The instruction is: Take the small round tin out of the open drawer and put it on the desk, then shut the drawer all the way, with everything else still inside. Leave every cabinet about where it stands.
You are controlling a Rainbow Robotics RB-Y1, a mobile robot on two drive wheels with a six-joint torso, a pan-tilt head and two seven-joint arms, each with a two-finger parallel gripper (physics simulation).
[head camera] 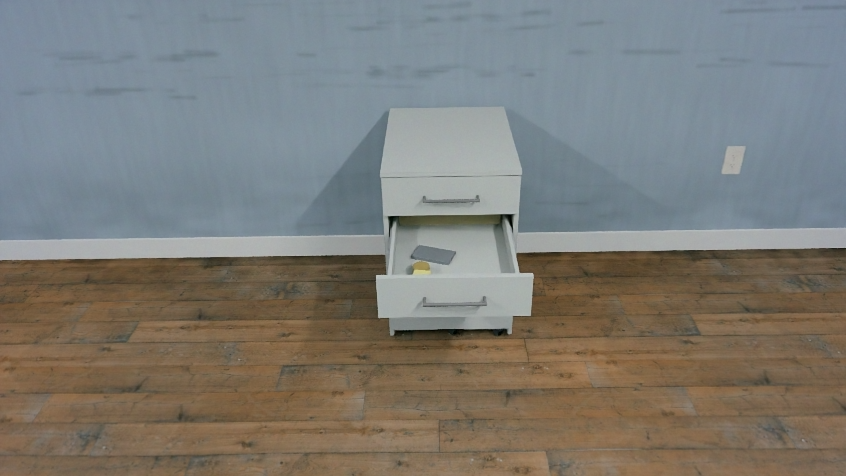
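Frame: origin at the robot's base, x down, y ahead, z right, level; centimetres.
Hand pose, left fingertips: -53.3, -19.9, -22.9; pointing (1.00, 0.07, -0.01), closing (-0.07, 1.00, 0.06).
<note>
After its pixels a point has its place, as x, y, z.
A white cabinet [450, 142] @(-64.6, 189.8, 17.4) stands against the wall. Its lower drawer [390, 296] @(-44.0, 134.2, -3.5) is pulled open and its upper drawer [402, 195] @(-56.9, 168.2, 1.0) is shut. Inside the open drawer, near the front left, is a small round tan tin [421, 265] @(-42.7, 150.9, 5.6). A pale yellow item [421, 272] @(-42.9, 146.7, 5.4) shows right at its front side, partly hidden by the drawer front; I cannot tell whether they touch. A flat grey rectangular item [434, 254] @(-40.2, 160.6, 10.0) lies behind them on the drawer bottom. The desk does not show in this view. Neither my left nor my right gripper shows.
A blue-grey wall [177, 148] @(-48.8, 233.1, -84.9) with a white baseboard [177, 245] @(-6.0, 232.2, -93.4) runs behind the cabinet. A white outlet [733, 159] @(-40.6, 220.1, 130.2) is on the wall to the right. A wood plank floor [295, 408] @(-0.1, 139.6, -34.5) stretches in front. Small dark casters [498, 332] @(-2.0, 169.3, 32.3) show under the cabinet.
</note>
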